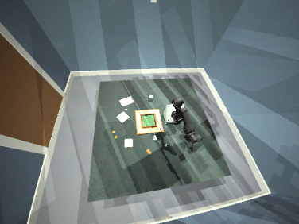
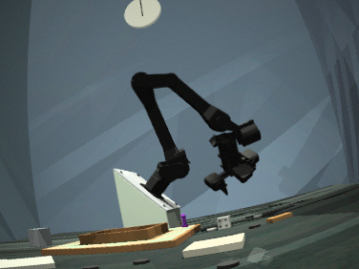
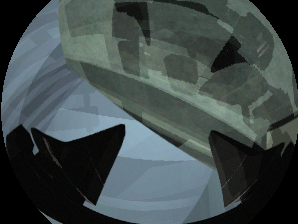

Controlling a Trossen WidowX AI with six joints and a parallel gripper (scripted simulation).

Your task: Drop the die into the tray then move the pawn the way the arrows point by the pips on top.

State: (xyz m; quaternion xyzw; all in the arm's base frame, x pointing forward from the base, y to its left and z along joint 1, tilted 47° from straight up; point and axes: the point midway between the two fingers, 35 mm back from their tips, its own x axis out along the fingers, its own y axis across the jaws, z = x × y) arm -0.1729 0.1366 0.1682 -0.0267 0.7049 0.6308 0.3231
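Now: the white die 400 mm ahead of my gripper tip, 30 mm to the left of it and 80 mm below it. The rest, counted from my gripper tip: green dice tray (470 mm ahead, 180 mm to the right, 80 mm below); purple pawn (340 mm ahead, 80 mm to the right, 60 mm below).
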